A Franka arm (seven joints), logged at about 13 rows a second.
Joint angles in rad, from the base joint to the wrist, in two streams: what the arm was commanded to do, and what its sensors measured. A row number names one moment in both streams.
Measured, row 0:
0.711, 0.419, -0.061, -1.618, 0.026, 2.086, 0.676
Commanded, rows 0 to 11:
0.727, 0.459, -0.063, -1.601, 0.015, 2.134, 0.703
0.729, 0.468, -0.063, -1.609, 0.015, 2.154, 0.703
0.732, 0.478, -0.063, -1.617, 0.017, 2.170, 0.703
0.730, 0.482, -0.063, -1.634, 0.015, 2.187, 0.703
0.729, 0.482, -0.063, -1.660, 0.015, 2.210, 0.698
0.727, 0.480, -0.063, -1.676, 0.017, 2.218, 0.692
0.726, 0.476, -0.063, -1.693, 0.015, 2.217, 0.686
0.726, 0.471, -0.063, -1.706, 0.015, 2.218, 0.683
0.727, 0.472, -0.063, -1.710, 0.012, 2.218, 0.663
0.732, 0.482, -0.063, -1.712, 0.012, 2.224, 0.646
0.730, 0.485, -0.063, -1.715, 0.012, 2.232, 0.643
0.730, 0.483, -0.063, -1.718, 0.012, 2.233, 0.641
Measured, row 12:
0.732, 0.491, -0.064, -1.695, 0.021, 2.205, 0.664
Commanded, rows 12 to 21:
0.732, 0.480, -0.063, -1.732, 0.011, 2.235, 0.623
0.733, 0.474, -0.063, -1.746, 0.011, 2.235, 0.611
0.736, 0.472, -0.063, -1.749, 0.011, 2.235, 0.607
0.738, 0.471, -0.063, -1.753, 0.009, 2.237, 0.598
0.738, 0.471, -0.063, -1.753, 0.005, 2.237, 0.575
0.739, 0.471, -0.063, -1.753, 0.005, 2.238, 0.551
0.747, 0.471, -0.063, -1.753, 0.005, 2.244, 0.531
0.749, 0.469, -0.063, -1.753, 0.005, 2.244, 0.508
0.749, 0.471, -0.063, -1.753, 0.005, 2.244, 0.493
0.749, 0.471, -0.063, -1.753, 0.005, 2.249, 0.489
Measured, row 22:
0.746, 0.491, -0.062, -1.726, 0.017, 2.220, 0.518
